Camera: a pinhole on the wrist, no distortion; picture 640 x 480 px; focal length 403.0 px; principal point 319.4 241.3 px. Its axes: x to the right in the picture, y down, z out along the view. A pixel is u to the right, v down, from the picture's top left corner.
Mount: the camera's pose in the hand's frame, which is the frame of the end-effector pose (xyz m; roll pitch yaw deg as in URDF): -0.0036 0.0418 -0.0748 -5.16 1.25 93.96
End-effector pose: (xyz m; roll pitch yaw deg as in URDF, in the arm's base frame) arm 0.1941 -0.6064 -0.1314 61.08 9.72 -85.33
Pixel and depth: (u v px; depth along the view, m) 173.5 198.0 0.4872
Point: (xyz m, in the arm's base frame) -0.2279 -0.6729 -0.0405
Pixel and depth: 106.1 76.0 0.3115
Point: -0.0679 -0.7373 -0.1238
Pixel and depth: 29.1 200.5 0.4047
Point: -0.2155 -0.6521 -0.1805
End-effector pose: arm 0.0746 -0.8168 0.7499 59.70 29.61 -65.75
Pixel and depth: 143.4 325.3 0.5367
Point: -0.4111 -0.9296 0.8784
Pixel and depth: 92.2 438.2 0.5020
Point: -0.4621 -0.7926 0.8768
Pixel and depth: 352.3 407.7 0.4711
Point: -0.2226 -0.8568 1.0899
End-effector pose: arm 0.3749 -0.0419 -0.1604 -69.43 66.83 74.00
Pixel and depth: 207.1 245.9 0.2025
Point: 0.2756 0.0315 -0.1197
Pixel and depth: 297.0 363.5 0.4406
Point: 0.0617 0.0816 0.0436
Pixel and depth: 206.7 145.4 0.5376
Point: 0.0509 0.3267 -0.1392
